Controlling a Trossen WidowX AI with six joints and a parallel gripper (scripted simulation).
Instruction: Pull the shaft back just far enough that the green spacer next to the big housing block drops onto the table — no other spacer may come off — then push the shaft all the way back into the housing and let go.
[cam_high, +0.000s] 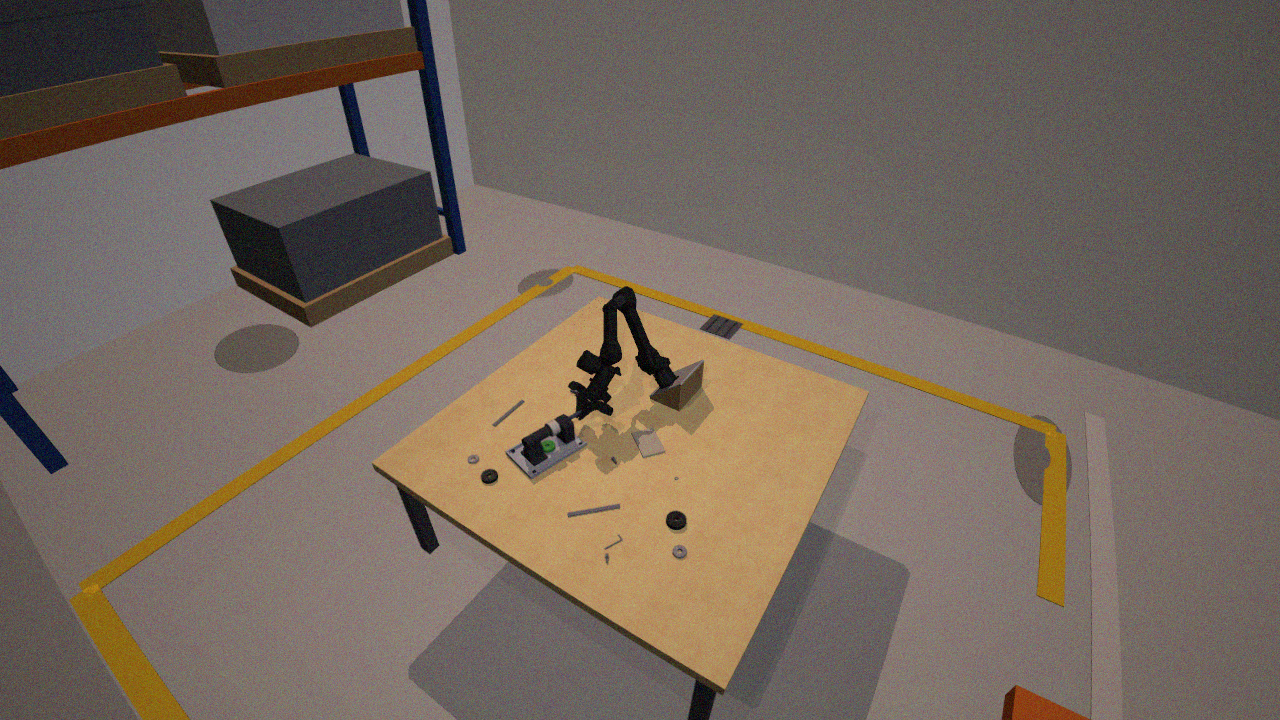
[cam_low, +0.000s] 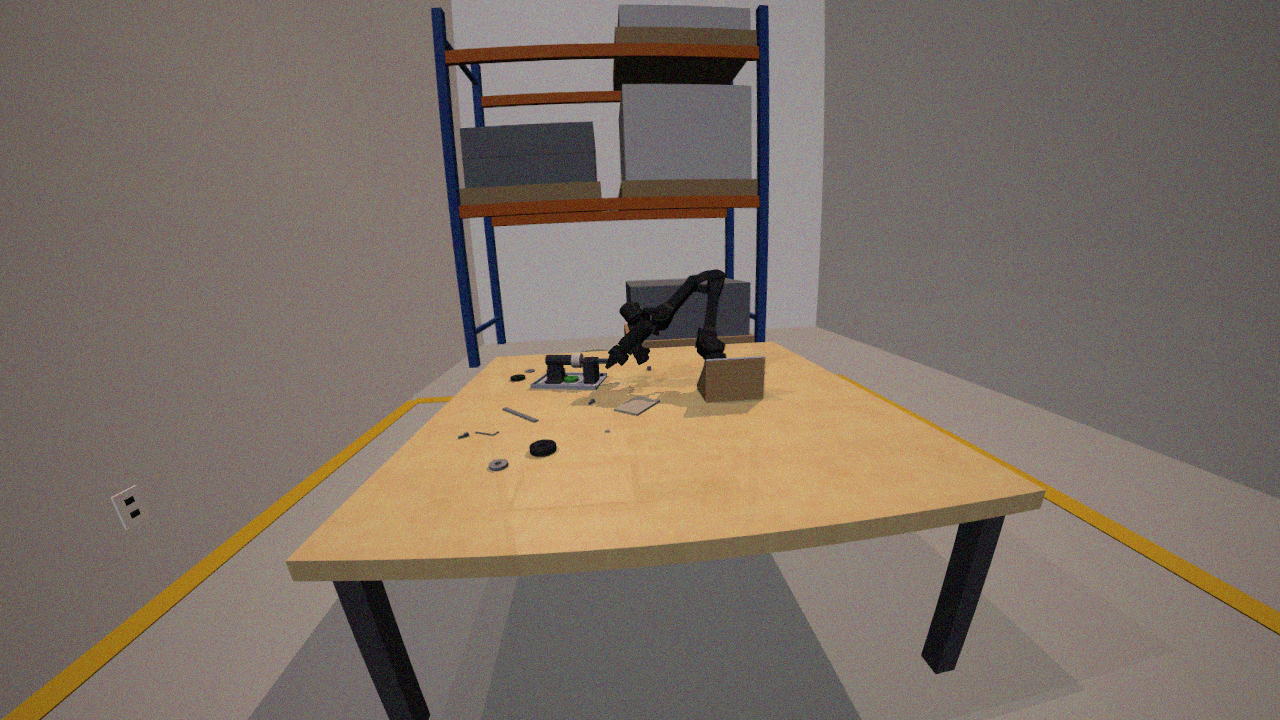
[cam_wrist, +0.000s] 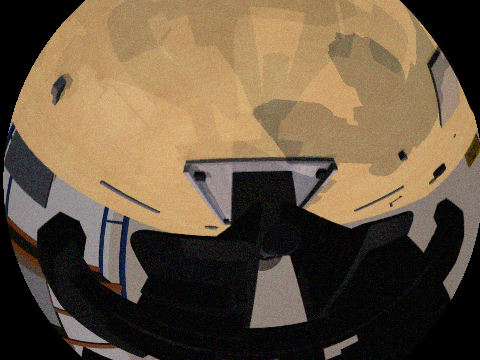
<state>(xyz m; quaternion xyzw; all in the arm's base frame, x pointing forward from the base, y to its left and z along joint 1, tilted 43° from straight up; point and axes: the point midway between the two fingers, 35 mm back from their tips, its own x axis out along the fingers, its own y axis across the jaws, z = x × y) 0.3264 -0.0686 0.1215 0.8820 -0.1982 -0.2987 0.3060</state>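
Right now the shaft is 50 mm ahead of my gripper tip, 10 mm to the right of it and 20 mm above it. Round my gripper tip: grey plate: 100 mm behind, 230 mm to the left, 50 mm below; black disc: 110 mm ahead, 490 mm to the left, 50 mm below; hex key: 270 mm ahead, 390 mm to the left, 50 mm below.
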